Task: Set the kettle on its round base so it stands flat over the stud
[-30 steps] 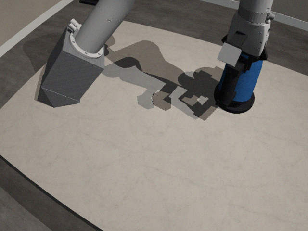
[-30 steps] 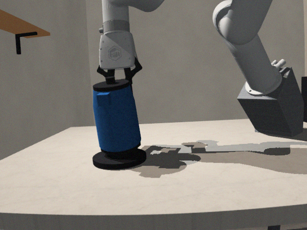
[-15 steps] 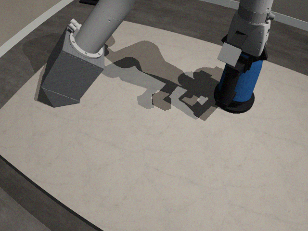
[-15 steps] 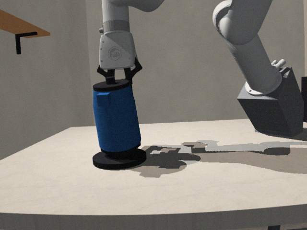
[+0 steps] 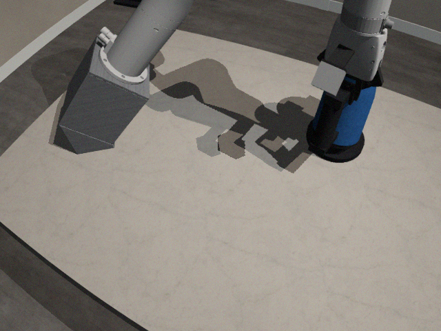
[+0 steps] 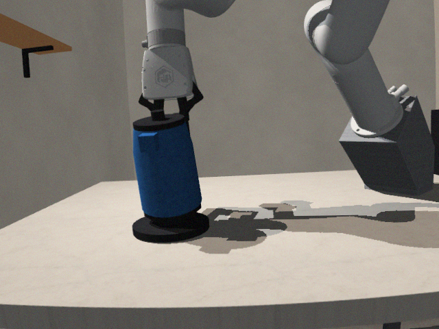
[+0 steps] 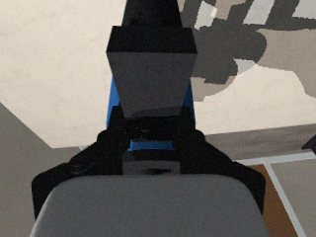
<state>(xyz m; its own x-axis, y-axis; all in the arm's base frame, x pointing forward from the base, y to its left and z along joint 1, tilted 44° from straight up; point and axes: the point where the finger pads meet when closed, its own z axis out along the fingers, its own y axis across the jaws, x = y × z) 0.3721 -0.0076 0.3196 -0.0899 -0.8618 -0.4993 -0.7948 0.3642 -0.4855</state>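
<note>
My hand is 60 mm above the blue kettle and 20 mm to the right of it. Also, from my hand: round black base 190 mm below, 50 mm to the left, 10 mm ahead.
</note>
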